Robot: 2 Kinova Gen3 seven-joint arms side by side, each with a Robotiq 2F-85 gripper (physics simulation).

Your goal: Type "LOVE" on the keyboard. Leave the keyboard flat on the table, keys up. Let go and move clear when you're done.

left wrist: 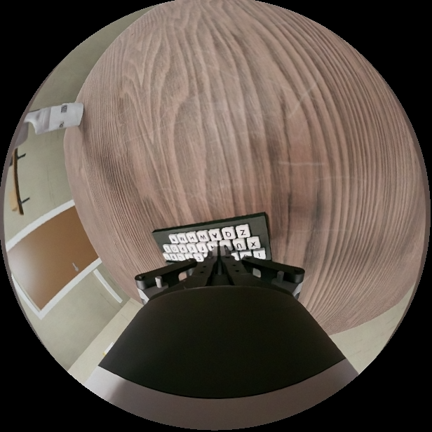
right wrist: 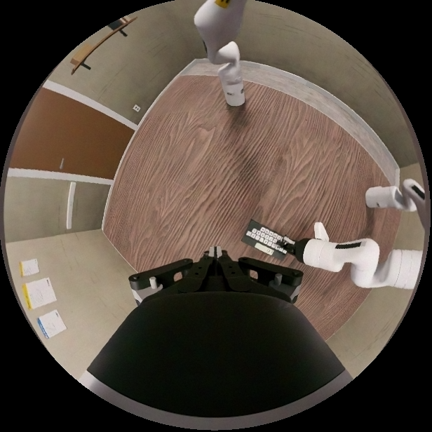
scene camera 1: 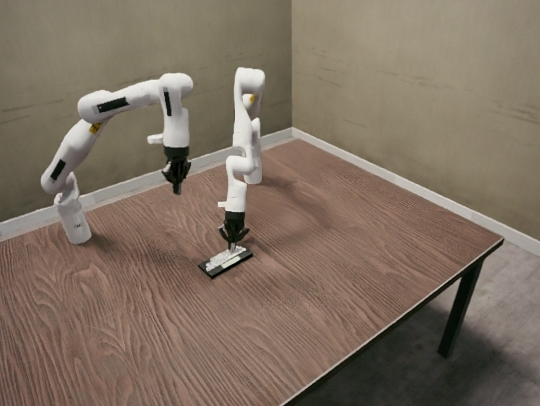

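Note:
A black keyboard with white letter keys lies flat on the table, keys up. In the left wrist view its letters appear upside down. My left gripper is shut and points down, its fingertips at the keys, left of the U key in the left wrist view. The fingers hide some middle and lower keys; whether a key is pressed cannot be told. My right gripper is shut and empty, high above the table, up and left of the keyboard in the scene view.
The wooden table carries the keyboard and both arm bases. The left arm's base stands behind the keyboard in the scene view. The right arm's base stands at the left. Walls rise behind the table.

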